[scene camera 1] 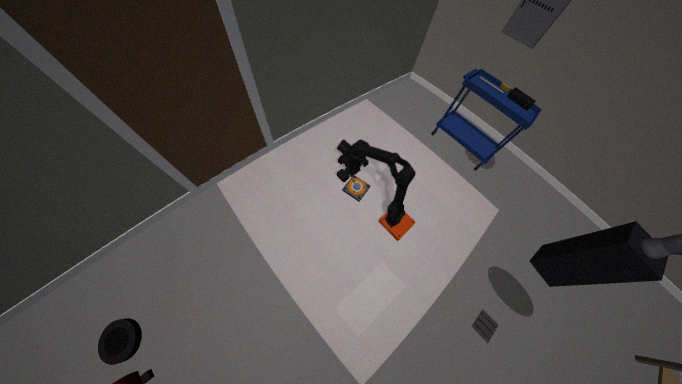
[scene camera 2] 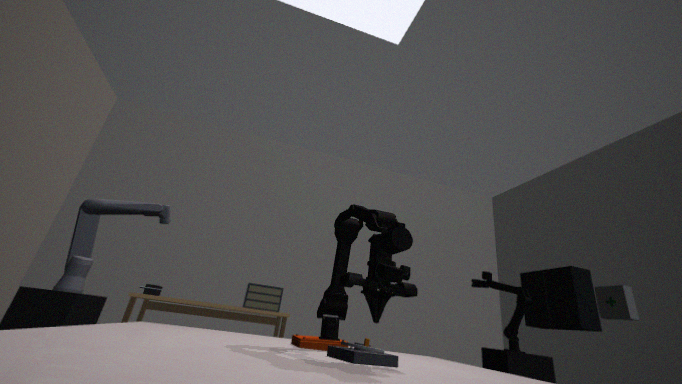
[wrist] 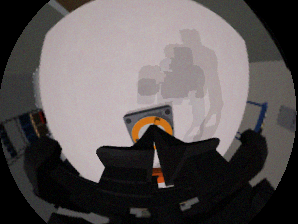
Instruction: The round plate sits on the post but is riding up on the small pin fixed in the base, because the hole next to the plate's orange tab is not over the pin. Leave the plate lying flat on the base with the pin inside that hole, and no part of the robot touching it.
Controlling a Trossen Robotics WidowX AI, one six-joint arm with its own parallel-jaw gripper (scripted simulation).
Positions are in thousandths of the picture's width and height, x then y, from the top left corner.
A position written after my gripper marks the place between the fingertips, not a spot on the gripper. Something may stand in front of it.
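Note:
Nothing is held in my gripper (scene camera 2: 551,840) (wrist: 512,569), which is shut, and you'd find it in the wrist view as well as in scene camera 2.

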